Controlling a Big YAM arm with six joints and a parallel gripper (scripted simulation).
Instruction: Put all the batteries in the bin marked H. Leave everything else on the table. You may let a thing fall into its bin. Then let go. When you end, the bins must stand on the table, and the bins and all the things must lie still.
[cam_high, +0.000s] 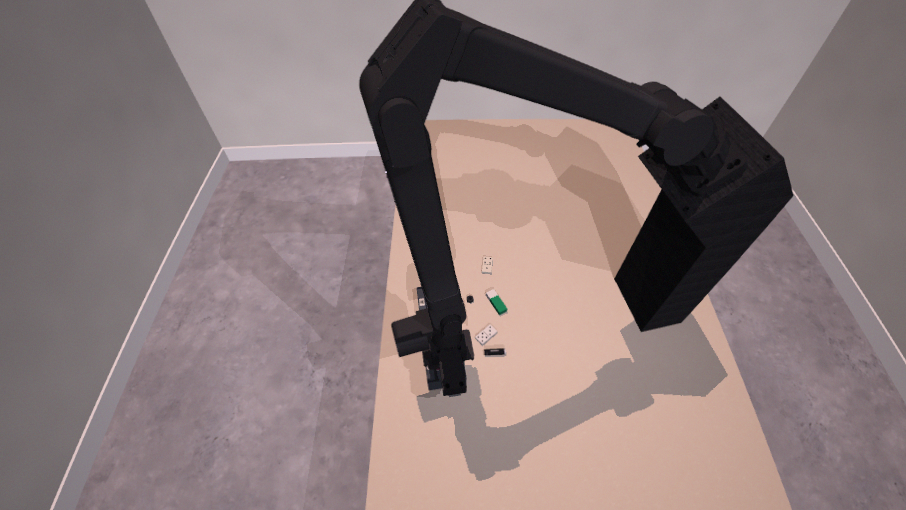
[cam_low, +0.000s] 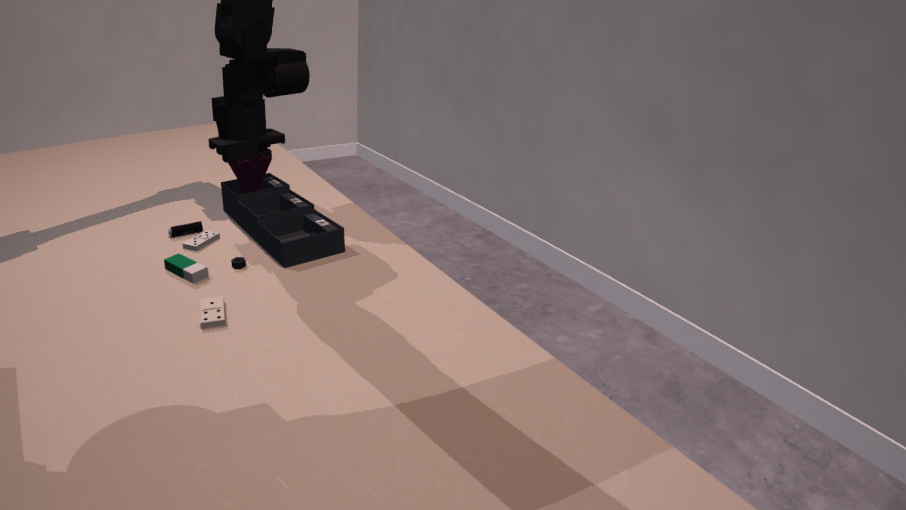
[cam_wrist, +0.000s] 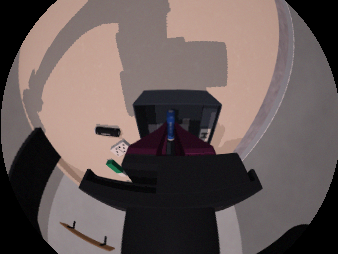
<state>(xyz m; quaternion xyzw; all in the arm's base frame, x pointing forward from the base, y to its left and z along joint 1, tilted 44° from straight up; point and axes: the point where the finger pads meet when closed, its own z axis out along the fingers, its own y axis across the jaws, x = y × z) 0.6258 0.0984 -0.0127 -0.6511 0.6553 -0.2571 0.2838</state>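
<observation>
Now: the blue battery 1 cm below my hand. Also, from my hand: black button cell: 8 cm behind, 17 cm to the right, 2 cm below; then three joined black bins: 1 cm ahead, 8 cm to the right, 1 cm below; then black battery: 11 cm behind, 2 cm to the right, 2 cm below.
</observation>
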